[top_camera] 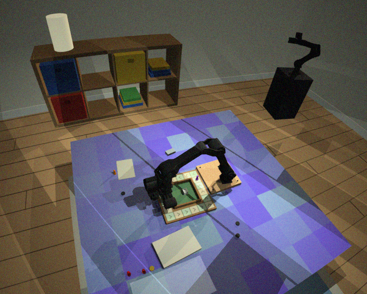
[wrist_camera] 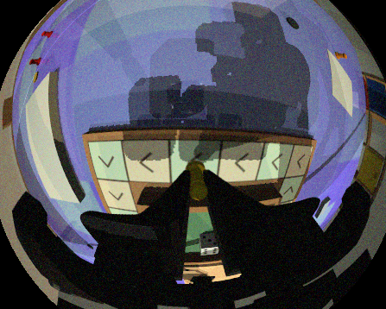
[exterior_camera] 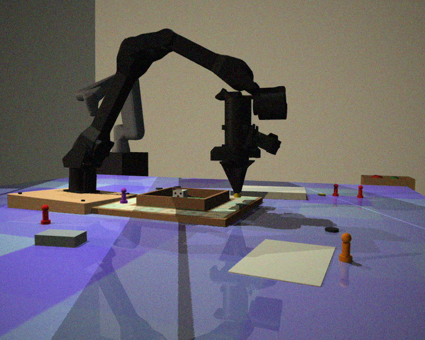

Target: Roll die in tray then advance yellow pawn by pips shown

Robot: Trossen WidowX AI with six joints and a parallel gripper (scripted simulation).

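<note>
My gripper tip is 1 cm below the yellow pawn. Also, from my gripper tip: white slab: 24 cm to the left, 3 cm below, 2 cm behind; then white die: 12 cm behind, 4 cm to the right, 1 cm below; then green-floored tray: 11 cm behind, 4 cm to the right, 3 cm below.
</note>
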